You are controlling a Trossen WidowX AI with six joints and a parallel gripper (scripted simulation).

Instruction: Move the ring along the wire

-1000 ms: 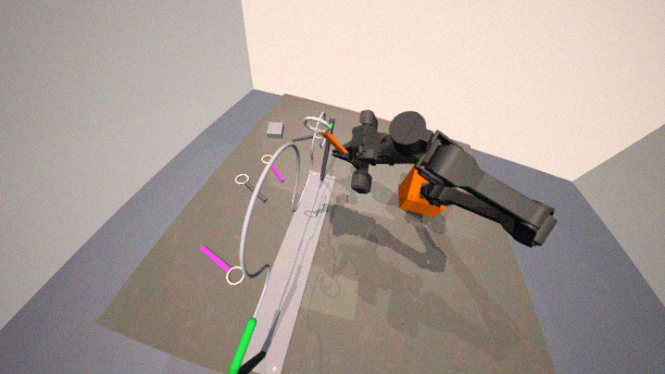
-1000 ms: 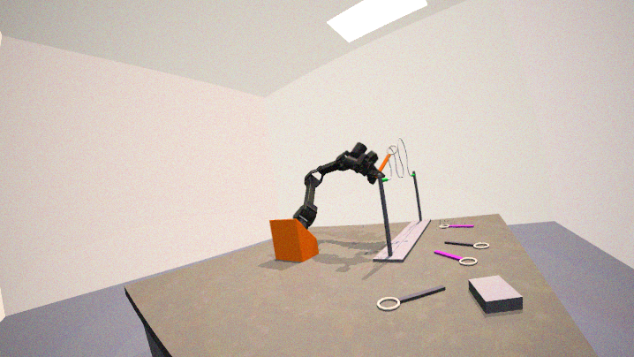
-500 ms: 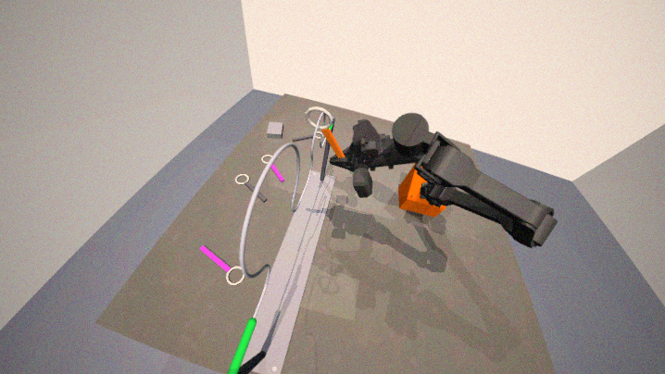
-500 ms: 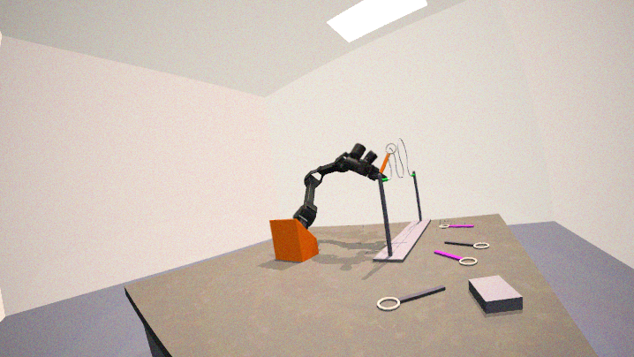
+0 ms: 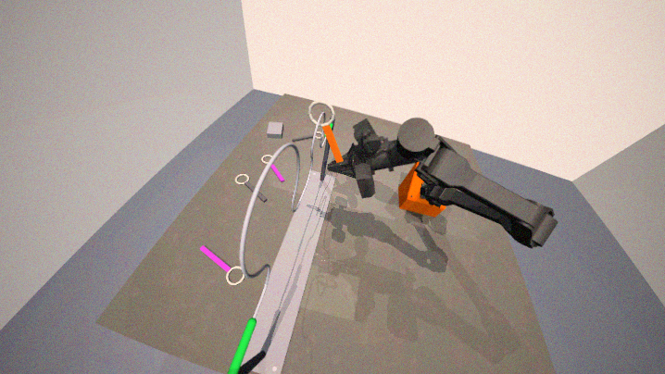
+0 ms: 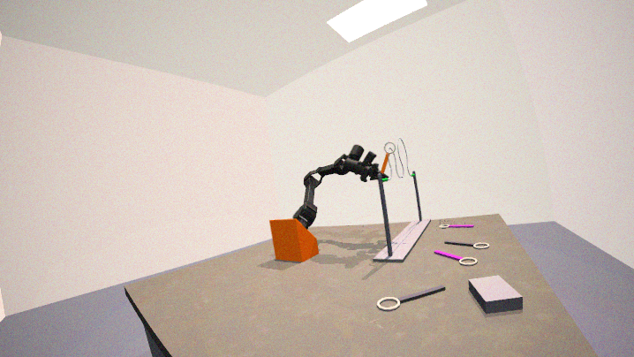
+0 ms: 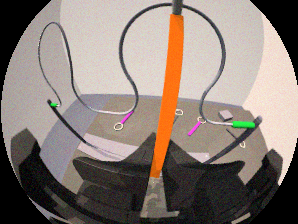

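The ring with orange handle is 90 mm above my gripper tip, 10 mm to the right of it and 10 mm ahead of it. Round my gripper tip: grey block: 480 mm to the right, 280 mm below, 280 mm ahead.
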